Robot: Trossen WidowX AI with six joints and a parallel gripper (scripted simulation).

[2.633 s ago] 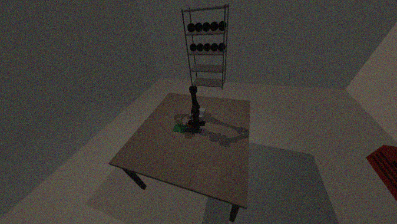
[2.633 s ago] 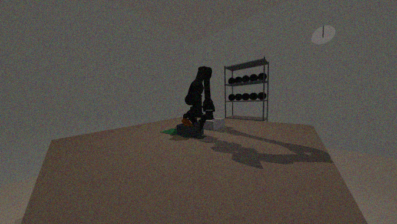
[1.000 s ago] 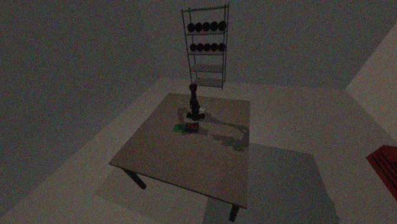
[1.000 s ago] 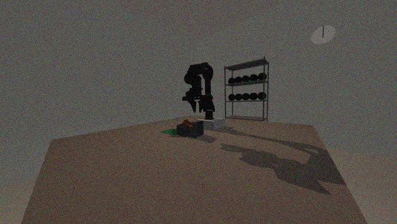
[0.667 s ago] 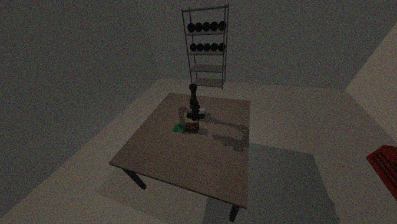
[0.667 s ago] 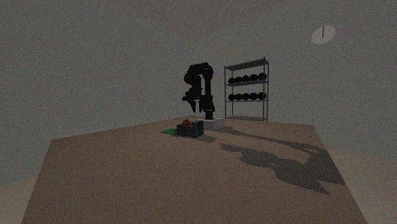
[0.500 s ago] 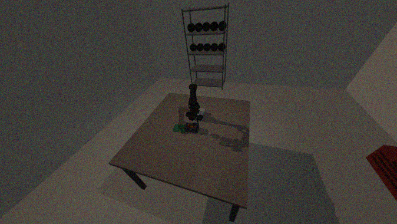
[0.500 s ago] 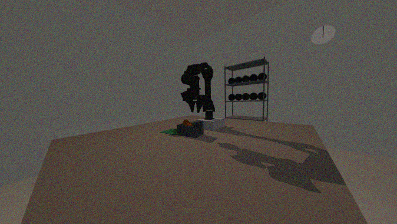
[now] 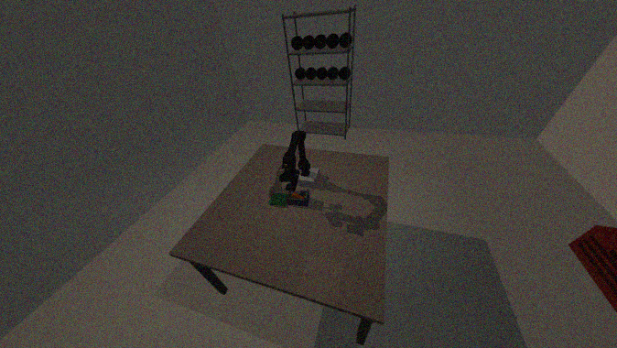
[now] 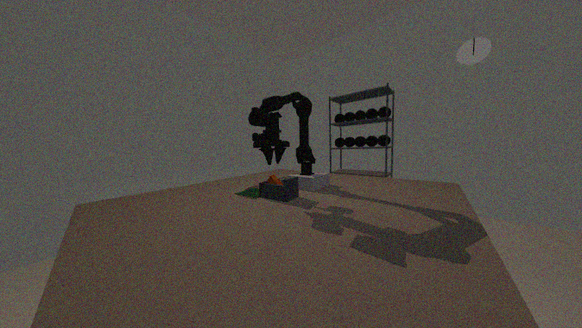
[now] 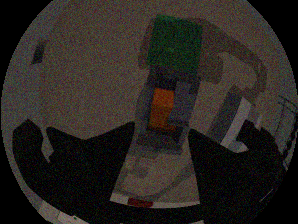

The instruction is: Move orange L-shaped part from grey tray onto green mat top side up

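Now: the orange part 2 cm behind my gripper tip, 3 cm to the left of it and 11 cm below it. The rest, counted from my gripper tip: green mat (1 cm behind, 15 cm to the right, 16 cm below).
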